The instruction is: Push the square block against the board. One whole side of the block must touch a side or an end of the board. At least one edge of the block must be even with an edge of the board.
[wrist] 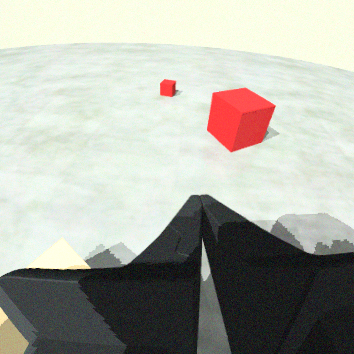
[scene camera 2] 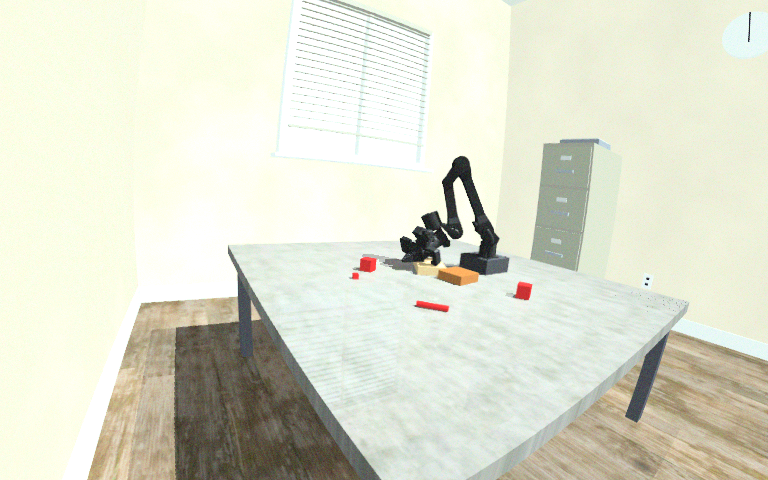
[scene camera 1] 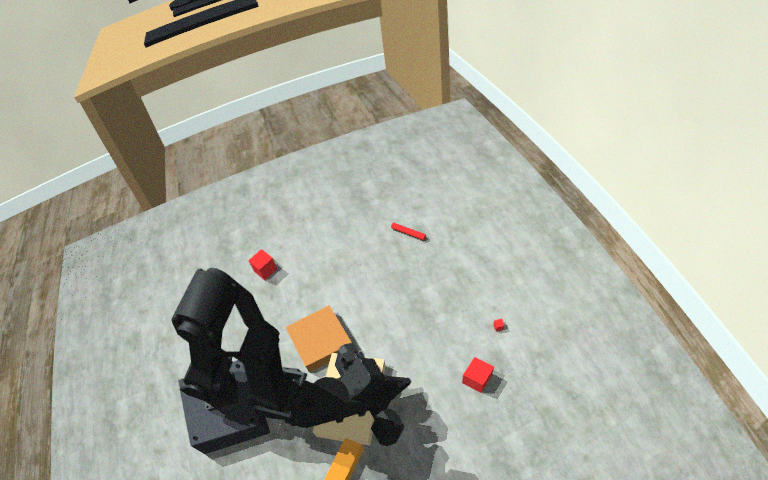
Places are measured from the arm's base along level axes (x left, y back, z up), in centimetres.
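Pixels of known places: gripper, between the fingertips: (wrist: 198, 202) (scene camera 2: 402, 261) (scene camera 1: 409, 381); arm's base, origin of its link: (scene camera 2: 487, 256) (scene camera 1: 219, 390).
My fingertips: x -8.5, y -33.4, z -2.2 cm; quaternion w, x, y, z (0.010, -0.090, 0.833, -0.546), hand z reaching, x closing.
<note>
Ahead of a thing's pixels: the offset from my fingertips to its top centre. "*": to the spot under its first point.
The orange square block @(dy +12.8, dx +15.3, dz -0.5 cm) (scene camera 1: 318, 336) (scene camera 2: 457, 275) lies flat beside the far end of the pale yellow board @(dy +10.8, dx +1.4, dz -0.5 cm) (scene camera 1: 342, 428) (scene camera 2: 425, 270) (wrist: 61, 254). Their sides look turned at an angle to each other in scene view 1. The arm covers the middle of the board and part of the block's near corner, so I cannot tell whether they touch. My gripper (scene camera 1: 408, 381) (scene camera 2: 403, 259) (wrist: 198, 202) is shut and empty. Its fingertips are past the board's side that faces the larger red cube, with the wrist above the board.
An orange bar @(* dy +15.1, dx -9.7, dz -0.4 cm) (scene camera 1: 344, 459) lies at the board's near end. A red cube @(dy -11.6, dx -3.2, dz +0.5 cm) (scene camera 1: 478, 374) (scene camera 2: 367, 264) (wrist: 239, 120) and a tiny one @(dy -20.0, dx +5.1, dz -1.9 cm) (scene camera 1: 498, 324) (scene camera 2: 355, 276) (wrist: 168, 88) lie beyond the fingertips. Another red cube @(dy +20.2, dx +37.1, dz +0.5 cm) (scene camera 1: 262, 264) (scene camera 2: 523, 290) and a red rod @(dy -12.5, dx +34.2, dz -2.1 cm) (scene camera 1: 408, 231) (scene camera 2: 432, 306) lie farther off.
</note>
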